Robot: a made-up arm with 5 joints.
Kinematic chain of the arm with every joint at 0, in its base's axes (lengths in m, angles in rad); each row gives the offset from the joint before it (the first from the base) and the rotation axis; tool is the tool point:
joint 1: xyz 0 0 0.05 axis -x
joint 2: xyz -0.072 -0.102 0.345 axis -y
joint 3: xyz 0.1 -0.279 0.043 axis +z
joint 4: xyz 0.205 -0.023 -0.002 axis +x
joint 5: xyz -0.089 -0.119 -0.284 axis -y
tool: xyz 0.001 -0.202 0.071
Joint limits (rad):
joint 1: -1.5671..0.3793
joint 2: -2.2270..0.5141
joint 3: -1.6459..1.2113
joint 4: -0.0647..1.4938
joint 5: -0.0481..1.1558
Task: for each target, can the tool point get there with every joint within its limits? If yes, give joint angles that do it. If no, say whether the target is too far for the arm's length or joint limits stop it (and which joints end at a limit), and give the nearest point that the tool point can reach.
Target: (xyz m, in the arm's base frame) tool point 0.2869 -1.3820 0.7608
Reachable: no: too far | nearest point 0.1930 -0.7162 0.4184 | short by 0.755 m
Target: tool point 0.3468 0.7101 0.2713
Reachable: no: joint limits stop it (at a limit: joint 1, joint 2, joint 4, joint 5) | nearest point 0.2213 -0.1050 0.2724 | short by 0.825 m
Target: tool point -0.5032 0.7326 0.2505
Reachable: no: joint limits stop it (at a limit: joint 1, joint 4, joint 5) | nearest point -0.3807 0.0006 0.5079 | short by 0.786 m
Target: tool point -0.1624 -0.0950 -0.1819
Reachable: yes | joints -1.2190 -0.5773 0.8470 1.2549 0.2013
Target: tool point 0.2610 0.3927 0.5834
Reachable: no: joint limits stop it (at a limit: joint 1, joint 2, joint 4, joint 5) | nearest point 0.2584 -0.1158 0.2992 | short by 0.583 m
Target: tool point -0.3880 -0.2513 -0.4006
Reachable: yes | joints -1.1070 -1.8361 0.8351 0.1516 0.2808
